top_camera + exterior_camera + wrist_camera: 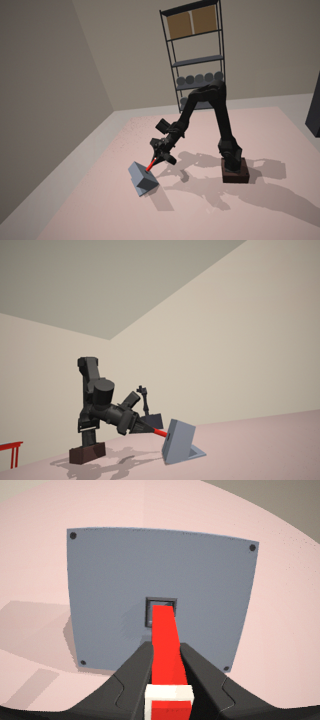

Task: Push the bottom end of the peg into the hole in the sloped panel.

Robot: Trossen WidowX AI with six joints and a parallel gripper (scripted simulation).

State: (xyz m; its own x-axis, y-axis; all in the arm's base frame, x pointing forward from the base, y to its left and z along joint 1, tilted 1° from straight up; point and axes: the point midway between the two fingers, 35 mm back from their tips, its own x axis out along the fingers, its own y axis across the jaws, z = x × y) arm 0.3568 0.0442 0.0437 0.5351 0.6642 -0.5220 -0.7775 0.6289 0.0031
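Right now my gripper tip is 4 cm short of the sloped grey panel, 5 cm to the right of it and 4 cm above it. From my gripper tip the other things lie so: red peg: 1 cm behind, 1 cm to the right, 1 cm above.
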